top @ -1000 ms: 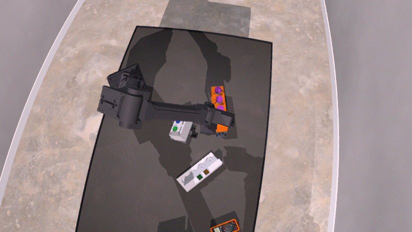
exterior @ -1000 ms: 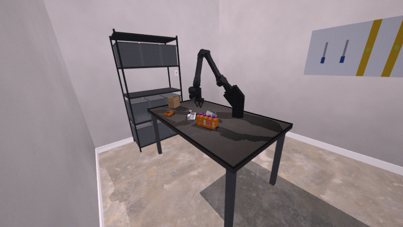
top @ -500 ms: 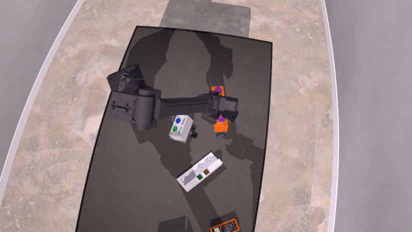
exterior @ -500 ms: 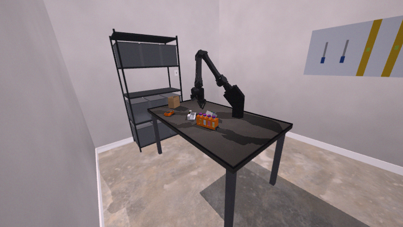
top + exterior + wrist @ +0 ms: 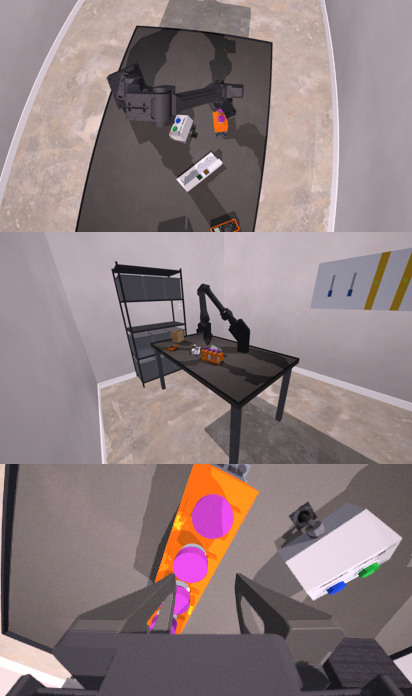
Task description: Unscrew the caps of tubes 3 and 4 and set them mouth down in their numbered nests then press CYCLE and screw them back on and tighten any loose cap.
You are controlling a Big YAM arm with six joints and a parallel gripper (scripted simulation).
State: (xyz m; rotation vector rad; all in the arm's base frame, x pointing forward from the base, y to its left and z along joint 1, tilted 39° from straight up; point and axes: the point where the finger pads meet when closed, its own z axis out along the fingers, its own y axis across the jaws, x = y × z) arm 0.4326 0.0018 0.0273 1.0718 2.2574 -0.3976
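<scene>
Right now my hand is 2 cm short of the cap, 3 cm to the left of it and 5 cm above it. Also, from my hand: green key 21 cm behind, 8 cm to the right, 10 cm below; then blue key 20 cm behind, 4 cm to the right, 10 cm below; then key housing 18 cm behind, 6 cm to the right, 11 cm below.
</scene>
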